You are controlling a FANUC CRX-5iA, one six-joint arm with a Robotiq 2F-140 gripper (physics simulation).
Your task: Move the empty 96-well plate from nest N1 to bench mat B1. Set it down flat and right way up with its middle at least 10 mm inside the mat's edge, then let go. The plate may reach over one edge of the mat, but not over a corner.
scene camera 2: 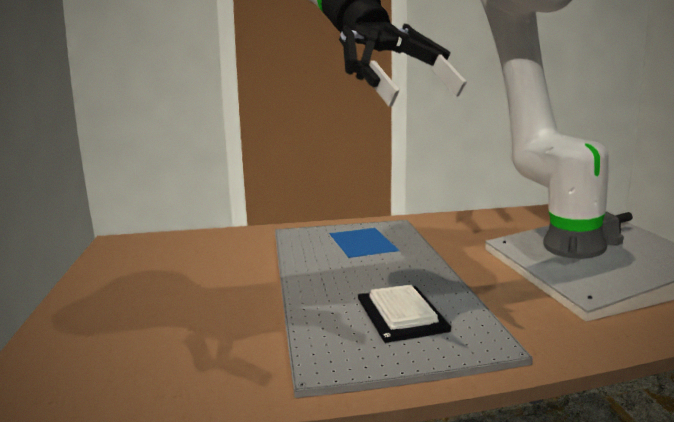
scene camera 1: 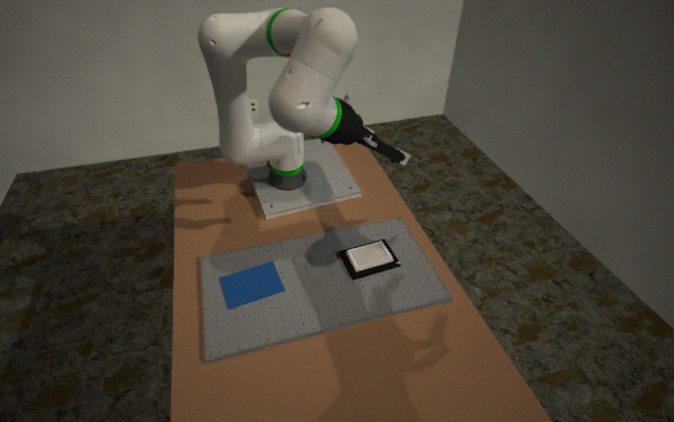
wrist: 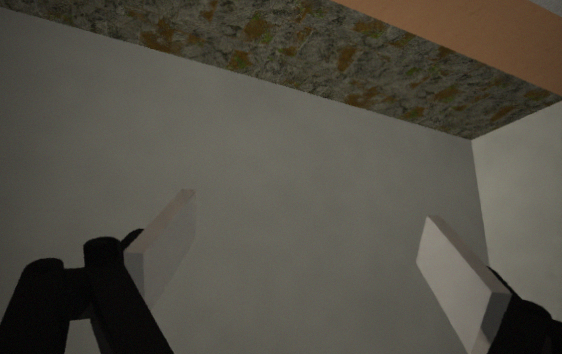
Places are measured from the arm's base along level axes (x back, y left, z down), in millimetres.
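Pixels of known places: gripper, fingertip midpoint: (scene camera 2: pixel 429 93) (wrist: pixel 307 226); arm's base, link origin: (scene camera 2: pixel 574 245) (scene camera 1: pixel 287 177).
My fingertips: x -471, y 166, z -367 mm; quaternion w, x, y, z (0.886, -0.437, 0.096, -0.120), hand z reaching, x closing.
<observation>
For each thing: its top centre in the pictures, then the offset to it from my fingertips. Level surfaces: height alone.
- white 96-well plate, top centre: (scene camera 2: pixel 402 302) (scene camera 1: pixel 369 254) dx -20, dy -44, dz +369 mm
- black nest N1, top centre: (scene camera 2: pixel 402 307) (scene camera 1: pixel 369 256) dx -20, dy -44, dz +380 mm
- blue bench mat B1, surface height: dz +393 mm
- grey perforated board, surface height: dz +395 mm
- brown table, surface height: dz +408 mm
The white 96-well plate (scene camera 1: pixel 370 256) (scene camera 2: pixel 404 306) sits flat in the black nest N1 (scene camera 1: pixel 356 274) (scene camera 2: pixel 417 333) on the grey perforated board. The blue bench mat B1 (scene camera 1: pixel 252 285) (scene camera 2: pixel 364 242) lies flat on the same board, to the left of the nest in the first scene view and behind it in the second. My gripper (scene camera 2: pixel 426 90) (wrist: pixel 307 226) is open, with no object between its pale finger pads. It is high above the board, well away from the plate, and tilted obliquely. In the first scene view one finger largely hides the other. Neither plate nor mat shows in the wrist view.
The grey perforated board (scene camera 1: pixel 265 332) (scene camera 2: pixel 340 367) lies on the brown table (scene camera 1: pixel 280 380) (scene camera 2: pixel 165 250). The arm's base stands on a light mounting plate (scene camera 1: pixel 330 190) (scene camera 2: pixel 645 260) beyond the board in the first scene view. The wrist view shows walls, floor and a table edge (wrist: pixel 480 35).
</observation>
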